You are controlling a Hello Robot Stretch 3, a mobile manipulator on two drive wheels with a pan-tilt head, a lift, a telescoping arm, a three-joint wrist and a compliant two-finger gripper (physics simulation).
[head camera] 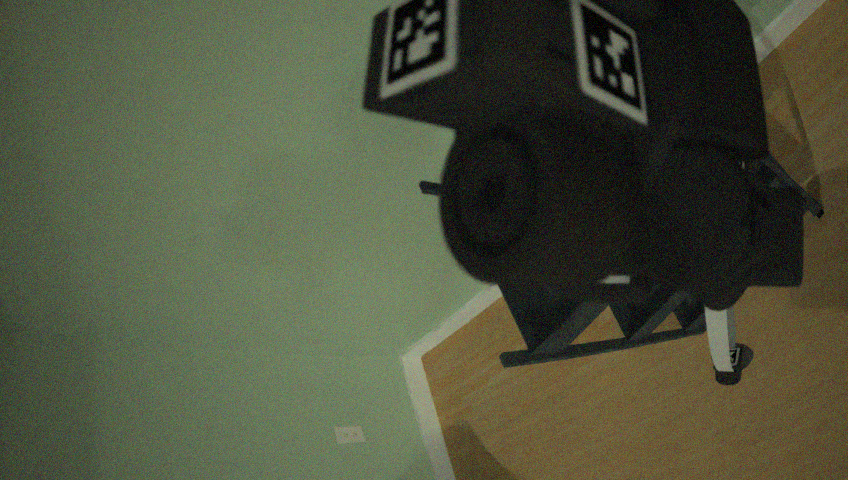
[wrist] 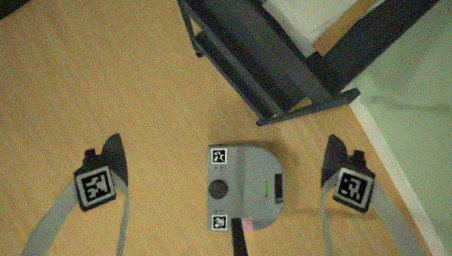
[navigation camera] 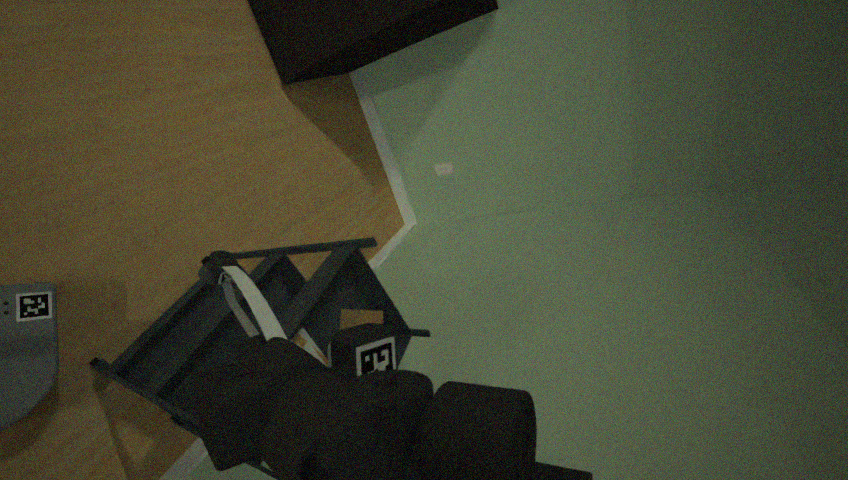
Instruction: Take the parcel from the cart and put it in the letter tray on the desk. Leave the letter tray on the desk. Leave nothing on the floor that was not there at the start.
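Places are measured from the robot's base along level axes (x ahead, y left, z up), in centimetres.
Pixels of known places: gripper, fingertip midpoint: (navigation camera: 219,344).
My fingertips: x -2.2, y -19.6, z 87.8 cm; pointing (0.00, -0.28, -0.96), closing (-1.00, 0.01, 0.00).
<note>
Ahead of a thing's pixels: the offset from my fingertips to its middle. "spot": to the spot under its first point.
The parcel, a small brown box {dy -44.2, dx -6.4, dz -18.5 cm} (navigation camera: 361,317), lies on the dark cart (head camera: 595,349) (navigation camera: 321,287) (wrist: 250,45), near its wall-side end in the navigation view. A dark fingertip covers its lower part there. The arm and wrist hide it in the head view. My gripper (navigation camera: 288,309) (wrist: 224,153) is open wide with nothing between its fingers. In the navigation view it overlaps the cart, one fingertip at the cart's outer edge and the other beside the parcel. The wrist view looks down on the floor, with the cart at the upper right. The desk and letter tray do not show.
White papers {spot: dy -31.0, dx -9.4, dz -21.0 cm} (navigation camera: 314,344) (wrist: 332,15) and a brown envelope (wrist: 345,31) lie on the cart. My base (navigation camera: 26,362) (wrist: 255,200) stands on the floor near the cart. A green wall (head camera: 208,208) (navigation camera: 595,267) runs behind. A dark block (navigation camera: 368,35) is at the navigation view's top.
</note>
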